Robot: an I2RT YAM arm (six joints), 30 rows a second.
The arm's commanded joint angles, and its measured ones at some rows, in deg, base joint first. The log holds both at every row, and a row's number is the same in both.
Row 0, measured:
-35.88, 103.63, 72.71, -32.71, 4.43, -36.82
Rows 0 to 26, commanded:
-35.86, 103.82, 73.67, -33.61, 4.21, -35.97
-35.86, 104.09, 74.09, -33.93, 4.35, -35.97
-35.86, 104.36, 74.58, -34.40, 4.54, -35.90
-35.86, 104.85, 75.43, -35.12, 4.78, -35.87
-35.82, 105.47, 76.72, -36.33, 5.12, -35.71
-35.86, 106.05, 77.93, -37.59, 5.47, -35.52
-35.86, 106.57, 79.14, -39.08, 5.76, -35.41
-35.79, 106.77, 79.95, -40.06, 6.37, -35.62
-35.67, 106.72, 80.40, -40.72, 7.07, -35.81
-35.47, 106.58, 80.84, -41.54, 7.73, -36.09
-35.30, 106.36, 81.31, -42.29, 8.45, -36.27
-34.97, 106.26, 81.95, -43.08, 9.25, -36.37
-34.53, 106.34, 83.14, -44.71, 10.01, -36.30
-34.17, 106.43, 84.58, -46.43, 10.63, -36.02
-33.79, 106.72, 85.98, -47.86, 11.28, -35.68
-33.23, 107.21, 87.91, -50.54, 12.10, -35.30
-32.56, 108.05, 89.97, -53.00, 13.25, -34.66
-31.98, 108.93, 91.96, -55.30, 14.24, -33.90
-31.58, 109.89, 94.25, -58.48, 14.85, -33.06
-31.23, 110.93, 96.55, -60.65, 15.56, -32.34
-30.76, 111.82, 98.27, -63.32, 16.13, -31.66
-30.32, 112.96, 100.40, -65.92, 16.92, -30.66
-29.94, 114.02, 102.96, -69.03, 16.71, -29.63
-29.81, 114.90, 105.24, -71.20, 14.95, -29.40
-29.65, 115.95, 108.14, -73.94, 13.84, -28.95
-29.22, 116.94, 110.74, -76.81, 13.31, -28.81
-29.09, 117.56, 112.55, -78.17, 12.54, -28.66
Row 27, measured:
-29.54, 116.53, 108.60, -67.61, 13.21, -30.98
